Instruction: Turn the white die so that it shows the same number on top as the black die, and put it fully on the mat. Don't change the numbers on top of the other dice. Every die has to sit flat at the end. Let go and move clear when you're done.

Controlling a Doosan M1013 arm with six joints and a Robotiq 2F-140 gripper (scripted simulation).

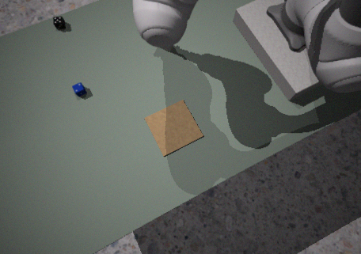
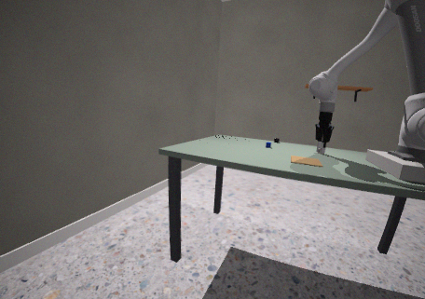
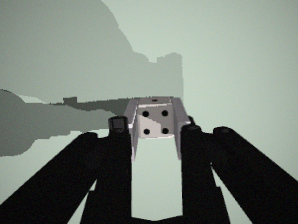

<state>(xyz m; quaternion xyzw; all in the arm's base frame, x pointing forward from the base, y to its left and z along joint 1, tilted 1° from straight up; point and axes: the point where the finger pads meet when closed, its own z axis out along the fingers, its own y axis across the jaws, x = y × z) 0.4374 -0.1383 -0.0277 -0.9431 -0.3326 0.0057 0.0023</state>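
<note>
The white die lies 20 mm below my hand. From my hand the other things lie so: brown mat (100 mm ahead, 280 mm to the left, 40 mm below); blue die (320 mm ahead, 50 mm to the left, 20 mm below); black die (310 mm ahead, 230 mm to the right, 20 mm below).
</note>
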